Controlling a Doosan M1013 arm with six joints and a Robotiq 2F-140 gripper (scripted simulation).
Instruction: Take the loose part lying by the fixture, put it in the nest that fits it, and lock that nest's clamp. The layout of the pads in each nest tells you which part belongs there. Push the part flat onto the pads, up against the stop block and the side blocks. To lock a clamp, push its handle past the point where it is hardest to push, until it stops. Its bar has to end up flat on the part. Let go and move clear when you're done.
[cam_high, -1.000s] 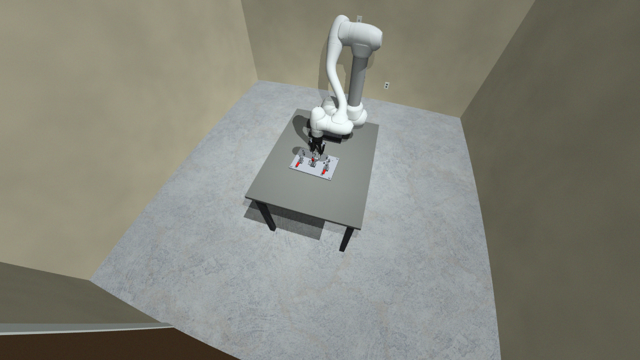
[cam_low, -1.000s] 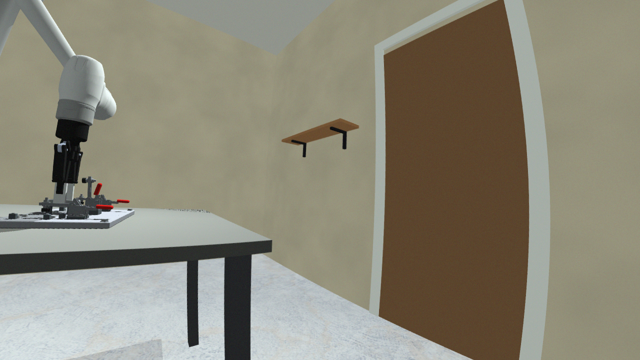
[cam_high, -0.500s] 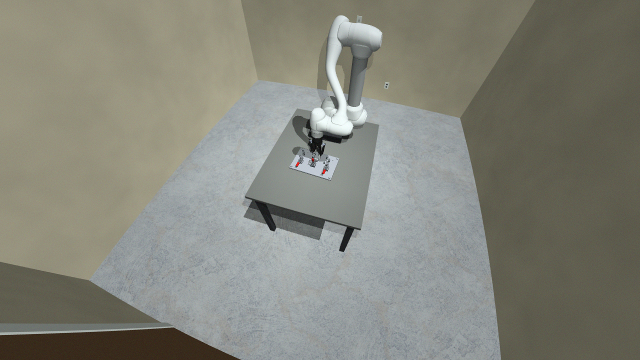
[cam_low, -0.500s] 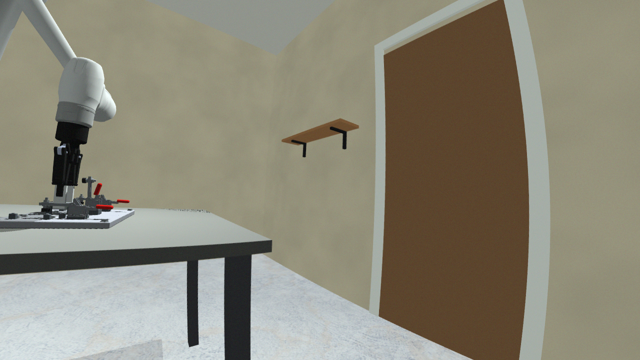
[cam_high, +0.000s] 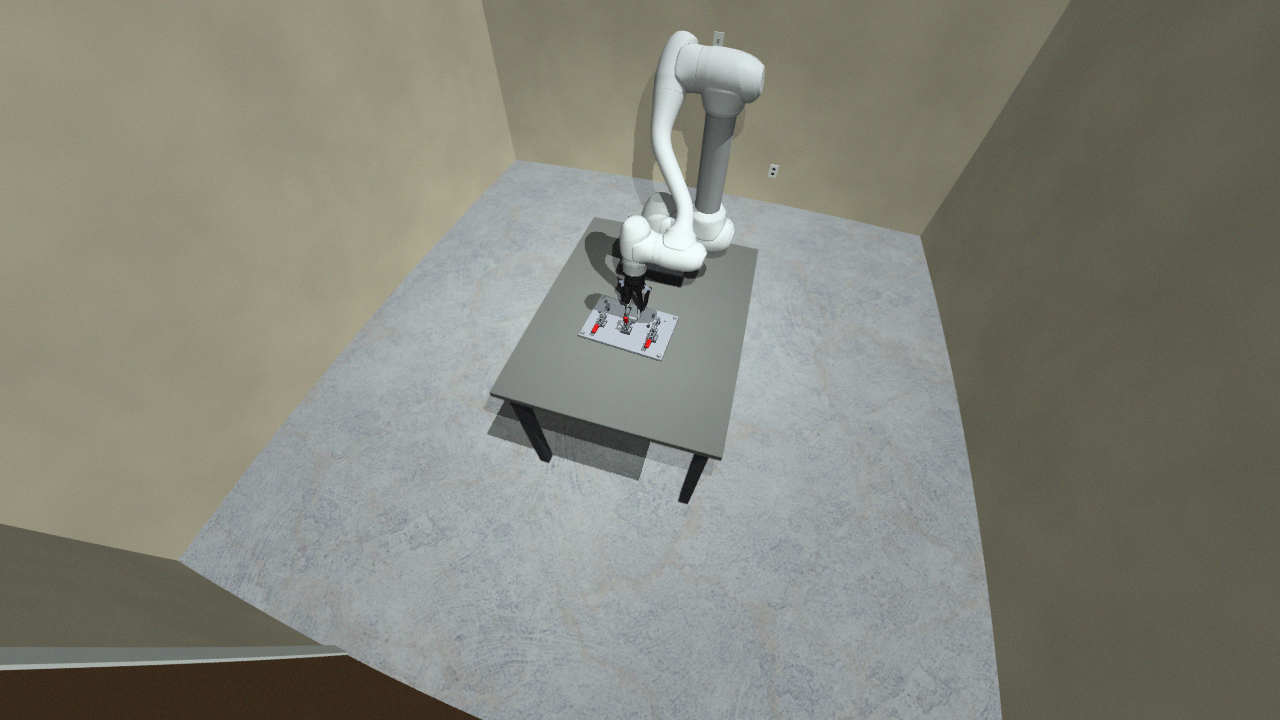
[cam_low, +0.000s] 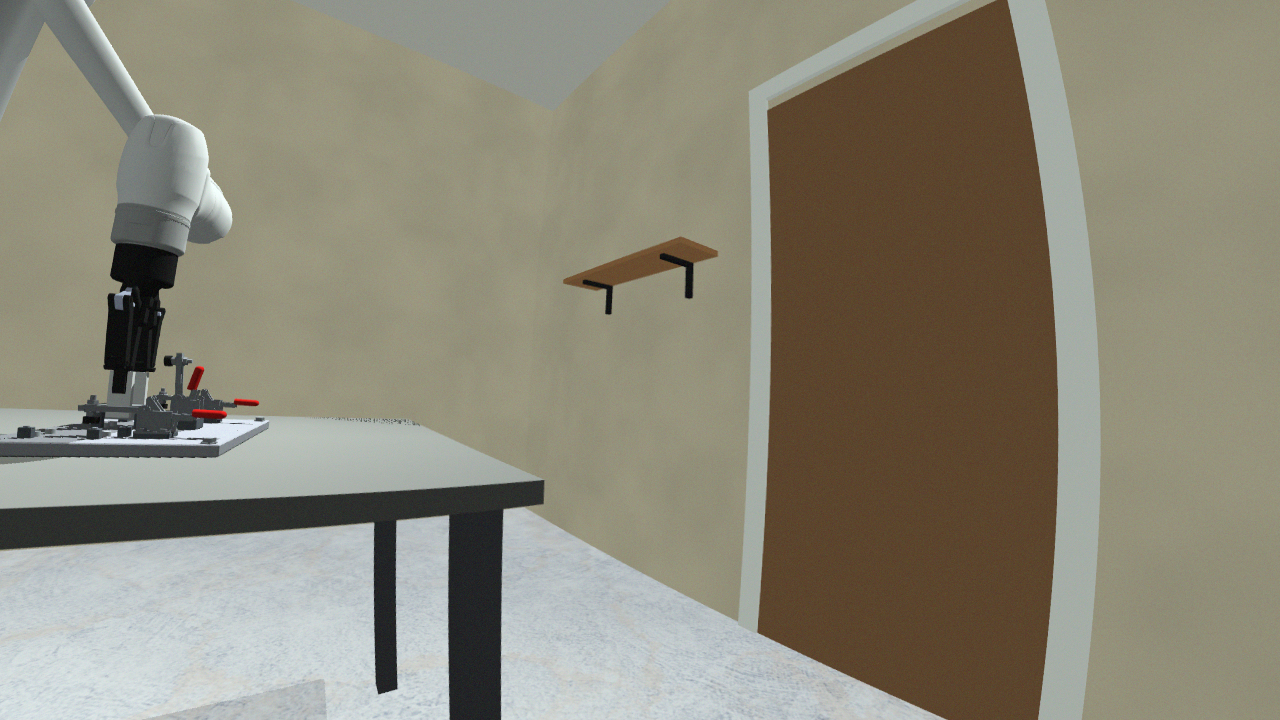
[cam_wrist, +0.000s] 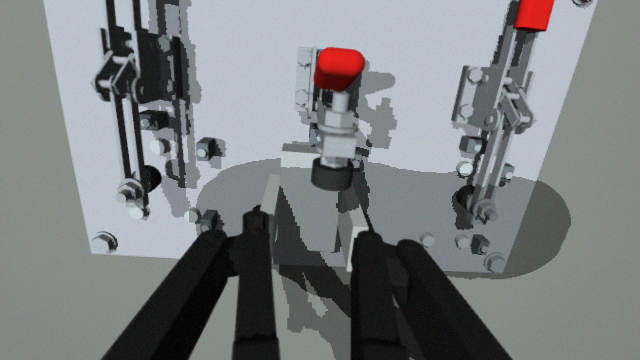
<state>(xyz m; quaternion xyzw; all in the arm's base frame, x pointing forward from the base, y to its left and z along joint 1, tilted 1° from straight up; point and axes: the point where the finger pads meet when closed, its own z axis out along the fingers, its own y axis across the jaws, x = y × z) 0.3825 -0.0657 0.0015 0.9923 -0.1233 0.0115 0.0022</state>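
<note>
Right now the grey block part is 3 cm below my hand. The rest, counted from my hand: white fixture plate 5 cm below, 4 cm ahead, 2 cm to the right.
</note>
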